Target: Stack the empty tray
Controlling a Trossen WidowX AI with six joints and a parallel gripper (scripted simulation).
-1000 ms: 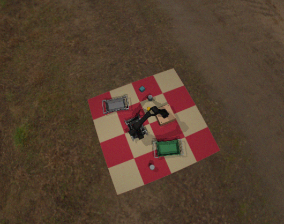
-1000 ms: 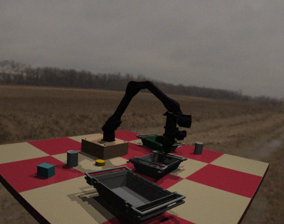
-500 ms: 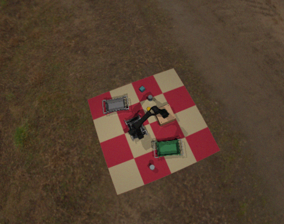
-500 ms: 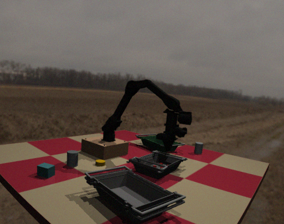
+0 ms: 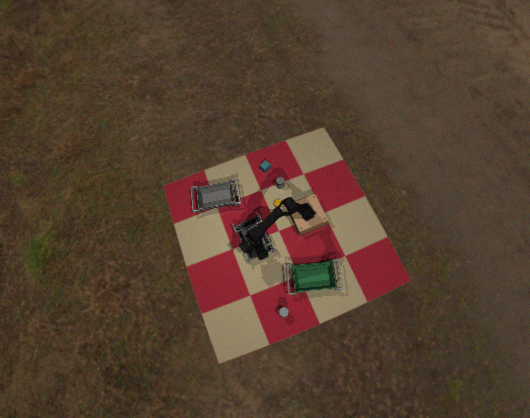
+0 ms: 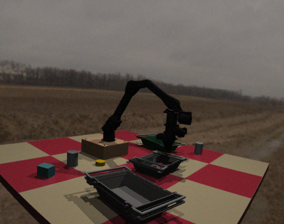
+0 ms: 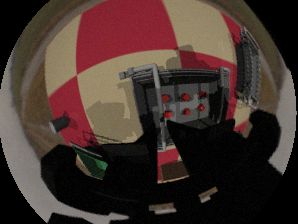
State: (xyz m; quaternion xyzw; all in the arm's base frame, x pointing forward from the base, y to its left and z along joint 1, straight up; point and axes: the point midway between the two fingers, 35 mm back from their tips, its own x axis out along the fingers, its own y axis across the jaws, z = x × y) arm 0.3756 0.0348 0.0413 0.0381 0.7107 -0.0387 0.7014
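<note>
My gripper tip is 20 cm past the green tray, 32 cm to the right of it and 4 cm above it. Also, from my gripper tip: yellow disc: 27 cm behind, 23 cm to the right, 8 cm below; then teal cube: 34 cm behind, 52 cm to the right, 6 cm below.
</note>
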